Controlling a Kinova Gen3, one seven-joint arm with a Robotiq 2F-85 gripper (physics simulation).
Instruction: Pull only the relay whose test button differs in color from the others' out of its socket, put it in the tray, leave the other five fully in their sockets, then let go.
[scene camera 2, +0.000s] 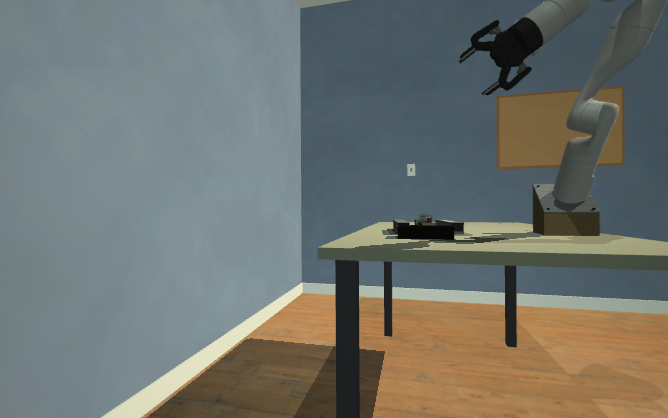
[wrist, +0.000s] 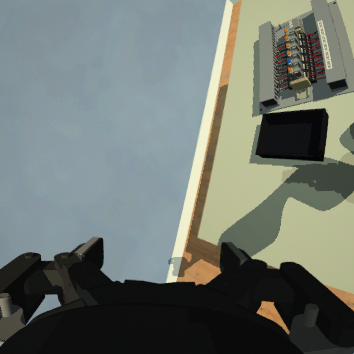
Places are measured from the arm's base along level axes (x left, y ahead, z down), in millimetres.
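Pixels of known places: gripper, between the fingertips: (scene camera 2: 471, 77) (wrist: 161, 253); arm's base, origin of its link: (scene camera 2: 567, 194).
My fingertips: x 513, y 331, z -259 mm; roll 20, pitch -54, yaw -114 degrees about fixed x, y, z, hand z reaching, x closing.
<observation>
Ahead of a thing's pixels: the offset from my fingertips to its top centre.
A row of relays stands in sockets on a grey panel in the wrist view, upper right. Orange test buttons show on the others; the relay with the blue test button {dx -409, dy +132, dz +324 mm} (wrist: 296, 62) is second from the row's tray-side end and appears seated. The black tray {dx -228, dy +123, dz +359 mm} (scene camera 2: 425, 232) (wrist: 287, 134) lies beside the panel and looks empty. In the scene view the tray partly hides the panel, and the relays are too small to tell apart. My gripper (scene camera 2: 472, 77) (wrist: 161, 253) is open and empty, high above the table and well away from the relays.
Grey wire ducts {dx -460, dy +236, dz +351 mm} (wrist: 268, 65) {dx -500, dy +61, dz +351 mm} (wrist: 331, 47) flank the relay row, with red wires between. A tan block {dx -364, dy +122, dz +353 mm} (wrist: 301, 83) stands at the row's tray-side end. The table (scene camera 2: 480, 257) stands near the blue wall (scene camera 2: 200, 150). The arm's wooden base (scene camera 2: 571, 223) is on the right.
</observation>
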